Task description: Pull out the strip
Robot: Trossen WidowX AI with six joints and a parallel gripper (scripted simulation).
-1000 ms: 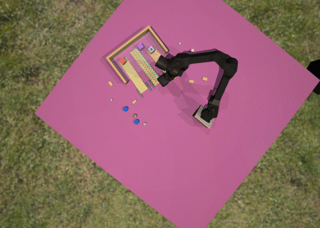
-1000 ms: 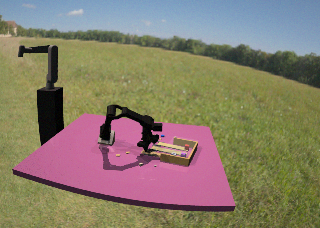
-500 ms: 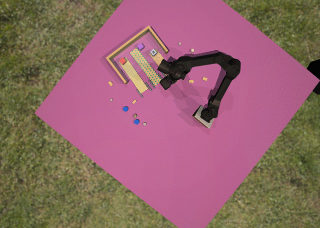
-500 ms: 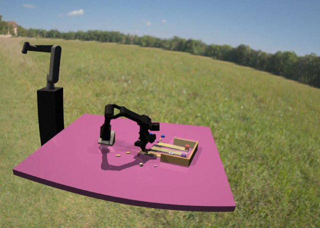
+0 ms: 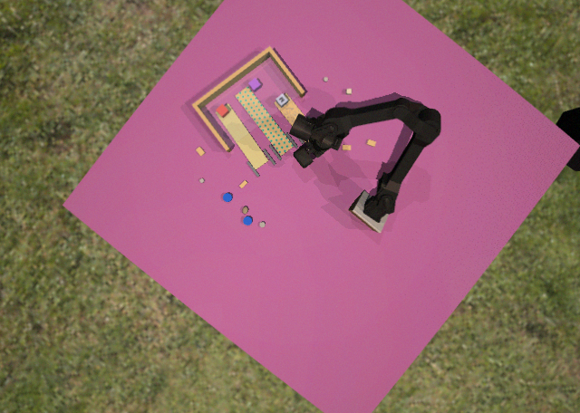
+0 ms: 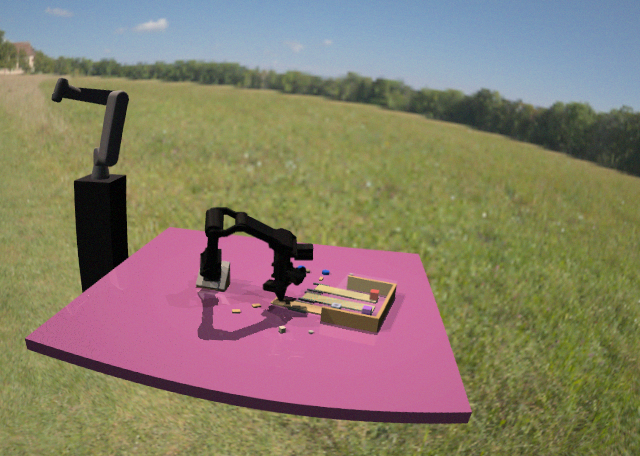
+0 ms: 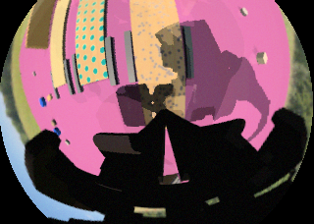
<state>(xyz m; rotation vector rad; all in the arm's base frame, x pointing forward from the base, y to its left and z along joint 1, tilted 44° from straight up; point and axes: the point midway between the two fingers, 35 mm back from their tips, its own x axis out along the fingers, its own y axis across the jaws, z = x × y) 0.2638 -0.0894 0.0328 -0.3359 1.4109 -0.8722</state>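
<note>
My gripper tip is 9 cm short of the orange strip and 3 cm to the left of it. From my gripper tip the other things lie so: labelled cube 19 cm ahead, 6 cm to the right, 1 cm above.
</note>
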